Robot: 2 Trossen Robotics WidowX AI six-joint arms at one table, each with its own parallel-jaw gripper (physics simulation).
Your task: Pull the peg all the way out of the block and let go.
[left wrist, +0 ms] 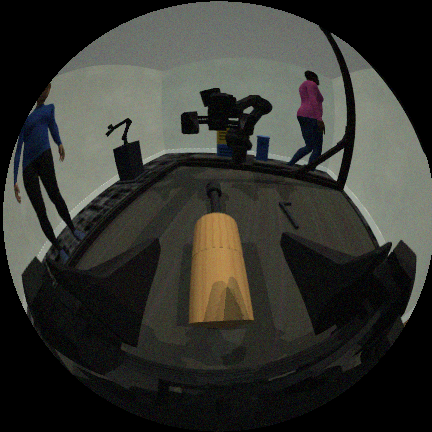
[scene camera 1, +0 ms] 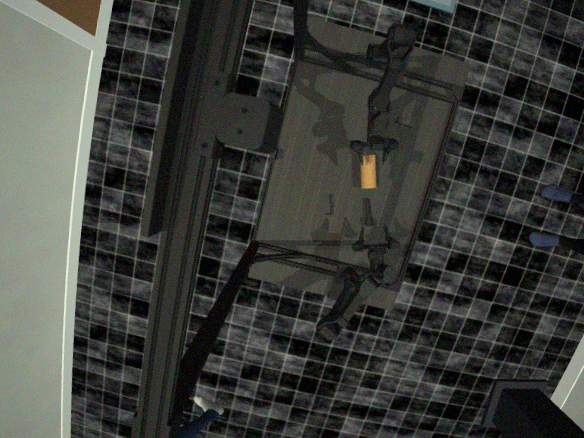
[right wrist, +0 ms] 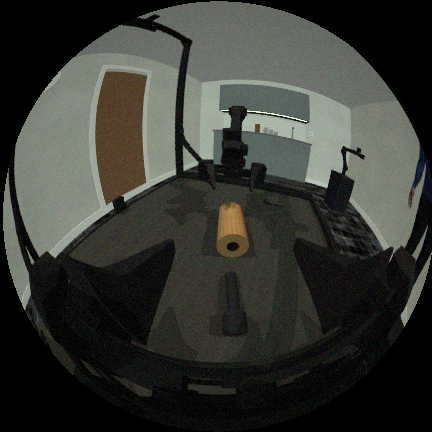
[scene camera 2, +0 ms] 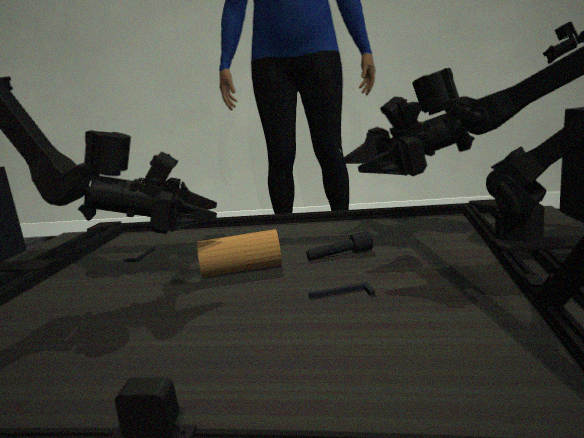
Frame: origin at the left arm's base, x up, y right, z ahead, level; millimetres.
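Seen in the pictures: left gripper, fingertip midpoint: (left wrist: 220, 241) (scene camera 1: 372, 164) (right wrist: 232, 188) (scene camera 2: 216, 210); right gripper, fingertip midpoint: (left wrist: 219, 129) (scene camera 1: 374, 225) (right wrist: 236, 245) (scene camera 2: 350, 165); left arm's base, origin of the base link: (scene camera 1: 373, 58); right arm's base, origin of the base link: (left wrist: 238, 161) (scene camera 1: 347, 273) (scene camera 2: 520, 239).
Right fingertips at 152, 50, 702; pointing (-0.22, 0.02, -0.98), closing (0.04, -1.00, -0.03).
Pixels of each thing's middle, then the offset from my right fingertips to it, as dx, dy, dz. "pt": a spot on its surface instead.
- light wooden cylinder, body centre: (left wrist: 217, 269) (scene camera 2: 239, 253) (right wrist: 231, 226) (scene camera 1: 368, 171) -139, -13, -216
- peg, body centre: (right wrist: 232, 300) (scene camera 2: 339, 247) (left wrist: 214, 200) (scene camera 1: 368, 212) -156, -14, -28
- dark L-shaped bar, body centre: (scene camera 2: 341, 293) (left wrist: 292, 213) (scene camera 1: 329, 204) -167, +166, -71
- thin small bent piece, body centre: (scene camera 2: 140, 254) (right wrist: 273, 202) -168, -190, -427
- dark box-shaped part, surface spot: (scene camera 2: 147, 405) pt -128, +420, -315
The block, a light wooden cylinder (scene camera 1: 368, 175) (scene camera 2: 240, 253) (left wrist: 217, 270) (right wrist: 231, 222), lies on its side on the table. The right wrist view shows a dark round hole in its end. The peg (scene camera 1: 367, 211) (scene camera 2: 340, 246) (left wrist: 215, 199) (right wrist: 232, 300), dark with a wider head, lies on the table apart from the block, in line with the hole, its head pointing away. My left gripper (scene camera 1: 370, 159) (scene camera 2: 216, 210) (left wrist: 220, 241) is open and empty, above the block's other end. My right gripper (scene camera 1: 373, 231) (scene camera 2: 353, 166) (right wrist: 236, 245) is open and empty, raised above the peg's head end.
A dark L-shaped bar (scene camera 1: 330, 204) (scene camera 2: 345, 290) (left wrist: 290, 216) lies beside the peg. A thin small bent piece (scene camera 2: 141, 255) (right wrist: 273, 201) lies near the left arm's side. A dark box-shaped part (scene camera 2: 147, 405) stands at the table's near edge in scene camera 2. Frame rails border the table.
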